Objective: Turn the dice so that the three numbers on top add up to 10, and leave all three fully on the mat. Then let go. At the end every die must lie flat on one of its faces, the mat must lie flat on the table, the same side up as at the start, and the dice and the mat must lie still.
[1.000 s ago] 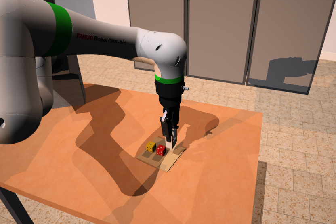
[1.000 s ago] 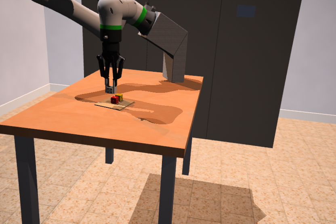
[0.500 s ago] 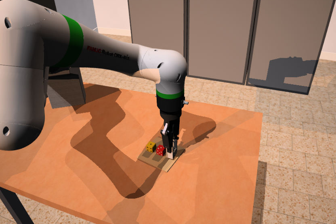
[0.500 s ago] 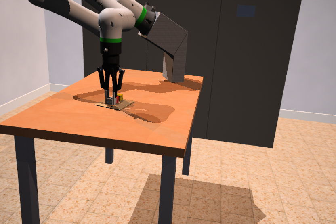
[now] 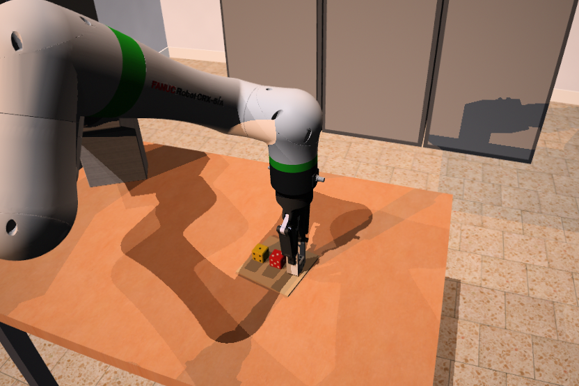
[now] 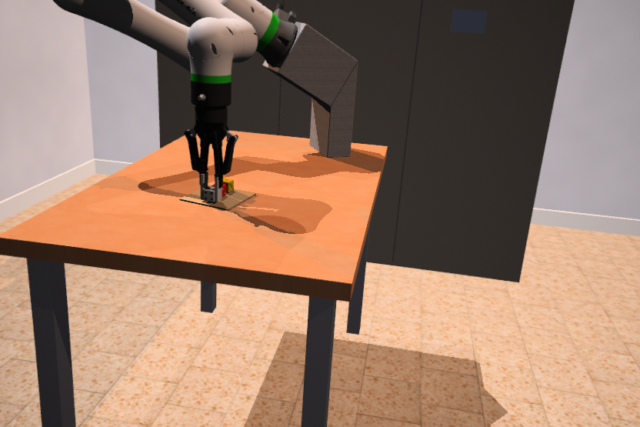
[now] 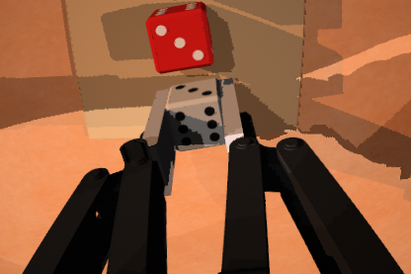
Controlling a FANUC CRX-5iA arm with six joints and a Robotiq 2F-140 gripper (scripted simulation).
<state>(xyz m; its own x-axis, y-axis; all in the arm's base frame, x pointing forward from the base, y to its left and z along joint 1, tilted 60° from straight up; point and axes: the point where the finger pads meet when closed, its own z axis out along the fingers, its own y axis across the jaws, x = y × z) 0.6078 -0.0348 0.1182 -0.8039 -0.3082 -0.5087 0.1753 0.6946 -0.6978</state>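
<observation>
Now: the white die 20 mm below my hand. From my hand the other things lie so: yellow die (90 mm behind, 20 mm to the left, 20 mm below); tan mat (40 mm behind, 10 mm to the left, 40 mm below); red die (40 mm behind, 10 mm to the left, 20 mm below).
</observation>
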